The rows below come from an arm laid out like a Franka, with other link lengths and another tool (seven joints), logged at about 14 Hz.
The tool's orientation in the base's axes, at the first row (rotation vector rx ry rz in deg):
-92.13, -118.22, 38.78
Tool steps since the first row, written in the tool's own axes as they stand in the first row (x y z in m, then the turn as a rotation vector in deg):
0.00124, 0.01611, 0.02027, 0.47, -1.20, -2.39
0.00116, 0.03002, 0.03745, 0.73, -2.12, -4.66
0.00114, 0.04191, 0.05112, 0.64, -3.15, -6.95
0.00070, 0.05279, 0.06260, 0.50, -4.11, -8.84
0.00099, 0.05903, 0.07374, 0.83, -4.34, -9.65
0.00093, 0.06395, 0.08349, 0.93, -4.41, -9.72
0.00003, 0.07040, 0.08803, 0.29, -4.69, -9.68
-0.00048, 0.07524, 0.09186, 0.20, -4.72, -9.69
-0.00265, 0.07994, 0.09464, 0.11, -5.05, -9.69
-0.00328, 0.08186, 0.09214, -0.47, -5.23, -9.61
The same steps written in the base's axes. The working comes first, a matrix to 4 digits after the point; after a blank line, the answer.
The tool's axes in the first row as the columns of a matrix, in the base's axes (used below as rounded here):
-0.2303, 0.7591, -0.6089
0.9722, 0.2059, -0.1111
0.0410, -0.6176, -0.7854

-0.00040, 0.00227, -0.02582, 0.44, 0.48, 2.64
-0.00028, 0.00315, -0.04791, 1.06, 0.79, 5.00
0.00042, 0.00406, -0.06599, 1.69, 0.75, 7.43
0.00179, 0.00460, -0.08174, 2.15, 0.62, 9.50
-0.00032, 0.00492, -0.09433, 2.39, 0.99, 10.29
-0.00251, 0.00480, -0.10503, 2.36, 1.08, 10.40
-0.00017, 0.00474, -0.11262, 2.27, 0.39, 10.51
0.00129, 0.00482, -0.11863, 2.27, 0.30, 10.53
0.00367, 0.00337, -0.12381, 2.04, 0.14, 10.73
0.00679, 0.00343, -0.12306, 1.99, -0.47, 10.76

